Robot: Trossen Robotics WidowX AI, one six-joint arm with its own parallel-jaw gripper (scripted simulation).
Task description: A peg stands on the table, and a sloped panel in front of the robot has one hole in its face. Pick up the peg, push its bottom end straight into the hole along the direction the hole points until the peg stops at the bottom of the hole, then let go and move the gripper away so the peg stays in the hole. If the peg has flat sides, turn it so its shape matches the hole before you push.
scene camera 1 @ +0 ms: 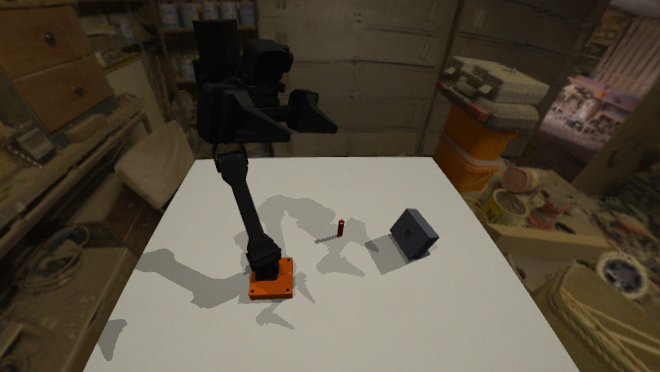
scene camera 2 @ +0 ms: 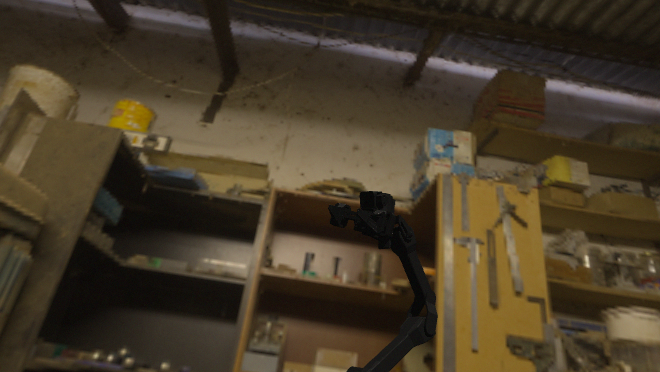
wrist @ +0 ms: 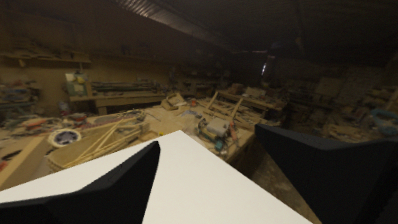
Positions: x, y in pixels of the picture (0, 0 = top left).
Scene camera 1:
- gripper: 316, 133
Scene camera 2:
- gripper: 342, 209
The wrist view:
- gripper: 207, 136
